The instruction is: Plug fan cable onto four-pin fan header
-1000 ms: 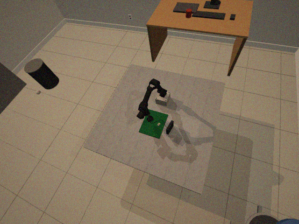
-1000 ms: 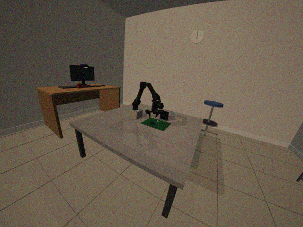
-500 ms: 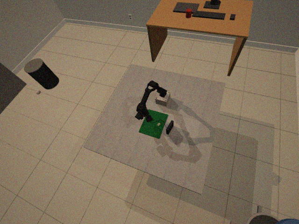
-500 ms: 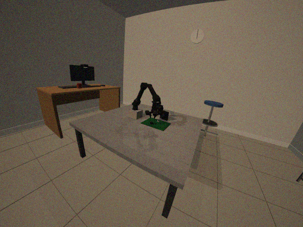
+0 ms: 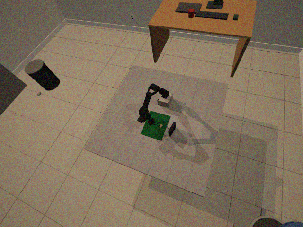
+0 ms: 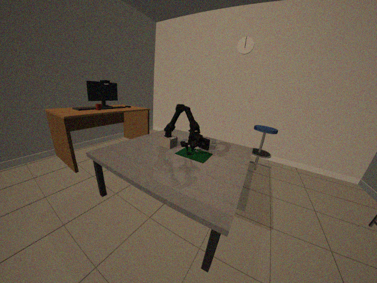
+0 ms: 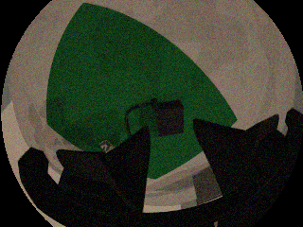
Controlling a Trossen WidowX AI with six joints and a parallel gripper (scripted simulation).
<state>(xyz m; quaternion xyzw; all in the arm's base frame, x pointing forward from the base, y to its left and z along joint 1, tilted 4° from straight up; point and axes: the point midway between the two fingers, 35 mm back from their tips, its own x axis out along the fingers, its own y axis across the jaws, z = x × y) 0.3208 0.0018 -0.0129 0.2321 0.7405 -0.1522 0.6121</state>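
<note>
The dark fan plug is 1 cm behind my gripper tip, 1 cm to the left of it and 3 cm below it. From my gripper tip the other things lie so: green board (1 cm ahead, 6 cm to the left, 6 cm below); black fan (1 cm behind, 25 cm to the left, 2 cm above); pale four-pin header (12 cm to the left, 4 cm below).
</note>
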